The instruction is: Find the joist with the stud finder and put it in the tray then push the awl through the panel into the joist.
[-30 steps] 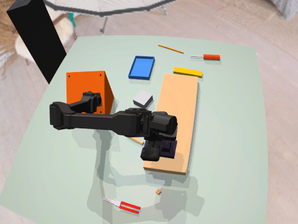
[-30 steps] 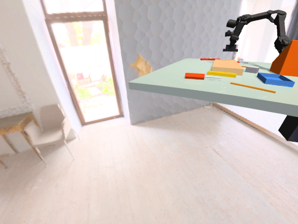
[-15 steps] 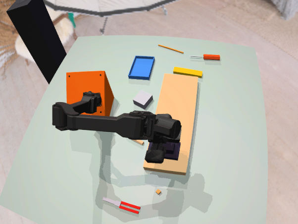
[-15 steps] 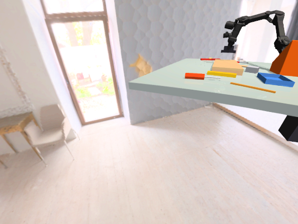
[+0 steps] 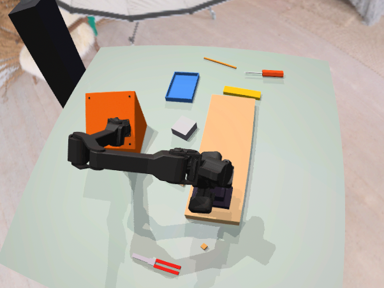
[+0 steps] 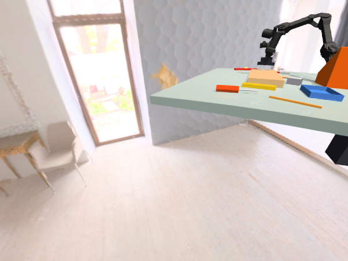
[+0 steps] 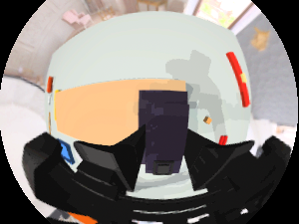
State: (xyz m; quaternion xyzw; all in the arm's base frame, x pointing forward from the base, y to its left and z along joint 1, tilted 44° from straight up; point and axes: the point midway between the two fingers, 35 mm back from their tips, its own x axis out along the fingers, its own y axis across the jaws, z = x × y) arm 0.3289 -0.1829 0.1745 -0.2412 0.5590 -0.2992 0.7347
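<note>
The yellow bar is 11 cm ahead of my gripper tip, 50 cm to the left of it and 9 cm below it. Round my gripper tip: stud finder: 2 cm behind, 2 cm above; small tan cube: 3 cm behind, 15 cm to the right, 10 cm below; awl: 17 cm behind, 12 cm to the left, 10 cm below.
</note>
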